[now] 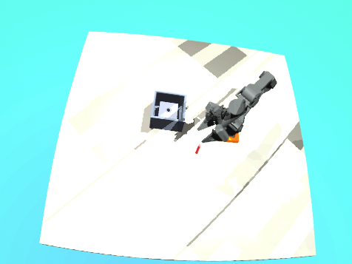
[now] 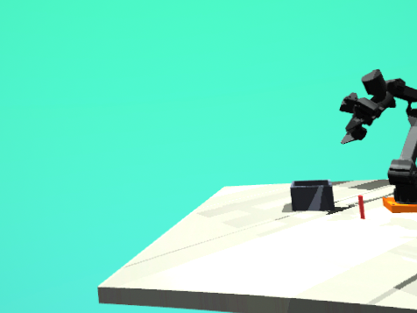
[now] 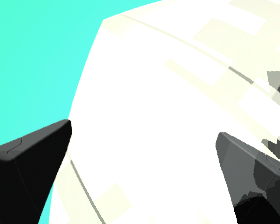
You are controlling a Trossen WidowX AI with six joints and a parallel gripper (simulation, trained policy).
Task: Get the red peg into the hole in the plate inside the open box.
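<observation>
Now: the red peg 30 mm behind my gripper tip, 80 mm to the right of it and 250 mm below it. The rest, counted from my gripper tip: pale plate (150 mm ahead, 240 mm to the right, 250 mm below); then grey box (150 mm ahead, 240 mm to the right, 260 mm below).
</observation>
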